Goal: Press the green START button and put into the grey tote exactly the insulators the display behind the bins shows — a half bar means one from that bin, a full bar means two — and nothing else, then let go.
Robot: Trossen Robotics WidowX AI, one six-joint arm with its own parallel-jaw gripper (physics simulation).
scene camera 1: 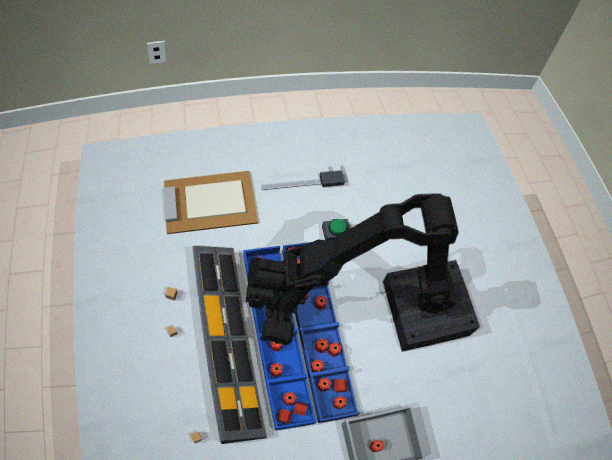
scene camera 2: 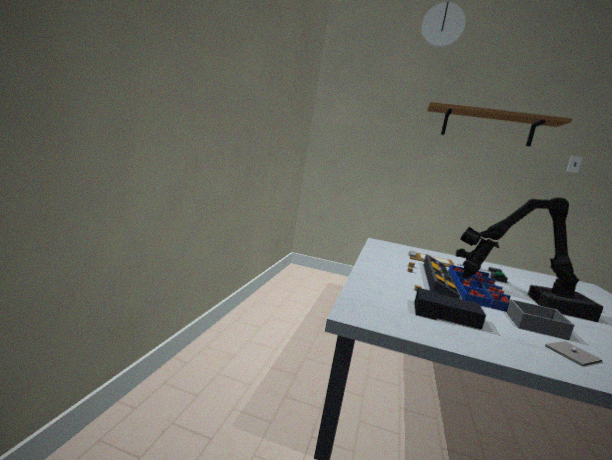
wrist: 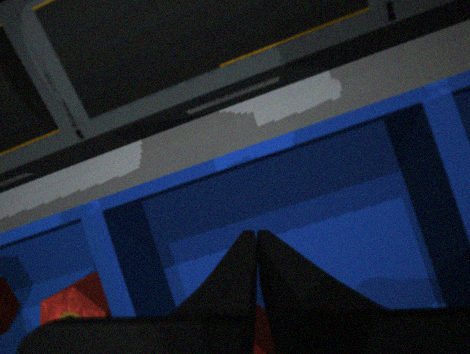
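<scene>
My gripper is shut and empty, over the second compartment of the blue bin row nearest the display. A sliver of red insulator shows through the narrow gap behind its tips; another insulator lies in the compartment to the left. The display shows one full bar in the second row's left cell, two half bars in the bottom row, and dark cells elsewhere. The grey tote has one red insulator in view. The START button is green. The arm hides the far bins partly.
Red blocks lie among insulators in the near compartments. A clipboard and a caliper lie beyond the bins. Small wooden cubes lie behind the display. A black box and a flat plate are near the table edge.
</scene>
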